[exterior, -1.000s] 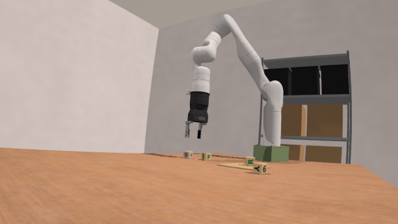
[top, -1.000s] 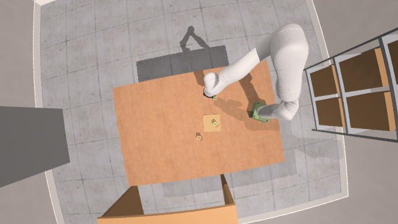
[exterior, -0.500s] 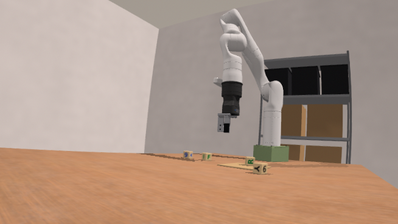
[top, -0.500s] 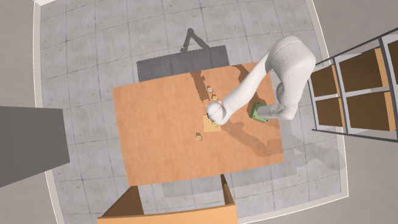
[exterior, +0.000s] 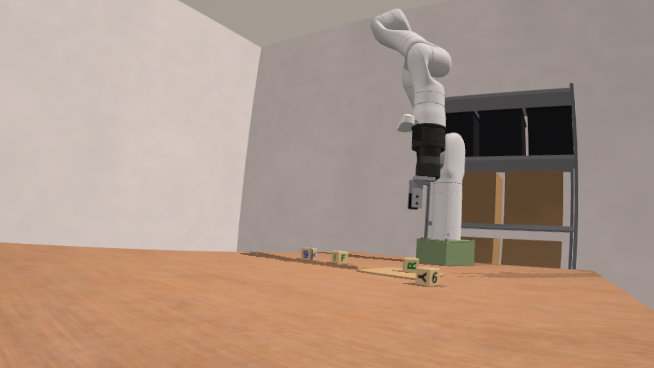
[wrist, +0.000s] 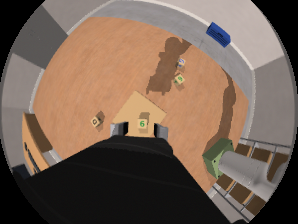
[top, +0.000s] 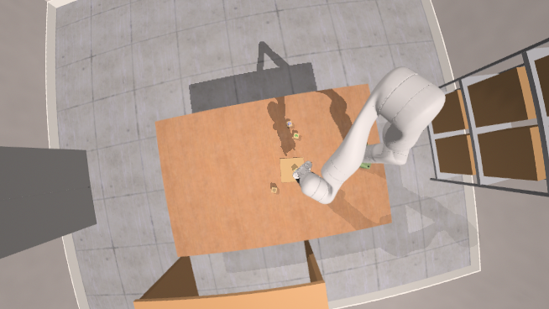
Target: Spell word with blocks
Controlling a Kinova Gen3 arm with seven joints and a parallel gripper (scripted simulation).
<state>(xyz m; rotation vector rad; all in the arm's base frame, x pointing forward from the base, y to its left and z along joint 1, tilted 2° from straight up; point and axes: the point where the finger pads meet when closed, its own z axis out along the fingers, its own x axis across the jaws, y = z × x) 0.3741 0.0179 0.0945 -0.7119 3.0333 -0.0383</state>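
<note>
The wooden block lies 140 mm below my hand. Round my hand: green-lettered block 200 mm to the right, 140 mm below, 40 mm behind; then tan mat 160 mm below, 20 mm ahead, 10 mm to the right; then blue-lettered block 270 mm to the right, 140 mm below, 20 mm behind.
</note>
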